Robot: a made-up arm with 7 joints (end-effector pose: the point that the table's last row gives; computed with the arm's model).
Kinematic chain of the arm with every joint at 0, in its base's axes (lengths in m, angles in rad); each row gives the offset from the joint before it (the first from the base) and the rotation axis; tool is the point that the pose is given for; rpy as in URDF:
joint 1: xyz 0 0 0.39 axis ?
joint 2: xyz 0 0 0 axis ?
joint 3: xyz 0 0 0.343 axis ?
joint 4: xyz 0.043 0 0 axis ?
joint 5: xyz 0.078 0 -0.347 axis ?
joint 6: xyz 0 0 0 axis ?
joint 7: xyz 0.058 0 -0.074 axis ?
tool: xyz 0 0 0 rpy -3.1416 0 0
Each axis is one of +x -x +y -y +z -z.
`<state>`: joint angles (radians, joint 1 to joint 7).
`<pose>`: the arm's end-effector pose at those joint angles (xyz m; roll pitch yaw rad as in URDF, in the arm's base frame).
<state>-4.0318 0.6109 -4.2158 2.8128 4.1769 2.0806 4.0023</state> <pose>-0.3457 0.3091 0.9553 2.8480 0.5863 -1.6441</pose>
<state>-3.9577 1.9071 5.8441 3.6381 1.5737 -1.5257 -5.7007</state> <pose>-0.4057 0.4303 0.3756 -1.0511 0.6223 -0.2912</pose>
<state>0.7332 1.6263 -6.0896 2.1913 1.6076 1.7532 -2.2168</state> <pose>0.3648 0.5197 0.0634 -0.7124 -1.0778 -0.0018</pose>
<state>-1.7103 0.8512 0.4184 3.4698 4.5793 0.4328 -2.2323</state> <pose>-0.1106 -0.4330 0.9967 0.2411 0.8167 -2.1552</pose>
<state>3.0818 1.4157 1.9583 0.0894 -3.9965 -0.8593 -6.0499</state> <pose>-0.0060 -0.1106 0.3582 2.6523 0.4544 2.5150</pose>
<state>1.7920 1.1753 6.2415 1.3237 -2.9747 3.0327 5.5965</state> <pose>-0.0882 0.5084 0.2276 0.0176 -0.0426 0.9241</pose>
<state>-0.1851 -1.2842 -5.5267 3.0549 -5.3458 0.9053 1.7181</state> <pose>-0.7360 0.1627 0.6116 -1.3555 -1.0520 0.2352</pose>
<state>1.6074 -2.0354 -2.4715 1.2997 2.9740 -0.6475 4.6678</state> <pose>0.2371 -0.0554 -0.0010 1.7502 0.7525 2.9947</pose>
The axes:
joint 1: +z
joint 2: +y
joint 3: +z
joint 4: -y
joint 5: -z
joint 6: +y
joint 7: -z

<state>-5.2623 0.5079 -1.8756 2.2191 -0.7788 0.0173 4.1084</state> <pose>0.4117 0.0867 1.0212 -0.4784 0.7624 -1.1054</pose>
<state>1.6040 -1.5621 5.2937 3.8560 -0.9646 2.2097 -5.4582</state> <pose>-0.1087 -0.5964 0.2183 -2.3394 1.3557 -2.1427</pose>
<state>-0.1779 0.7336 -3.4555 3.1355 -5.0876 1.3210 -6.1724</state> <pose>0.4903 -0.1433 0.9619 0.6374 -0.7362 0.1831</pose>
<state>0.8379 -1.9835 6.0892 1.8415 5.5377 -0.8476 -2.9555</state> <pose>-0.4457 -0.5007 0.4777 1.0163 -1.0831 -0.6628</pose>
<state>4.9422 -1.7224 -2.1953 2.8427 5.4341 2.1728 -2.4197</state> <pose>-0.2135 0.6246 0.1540 -2.5372 -0.7632 -2.0327</pose>
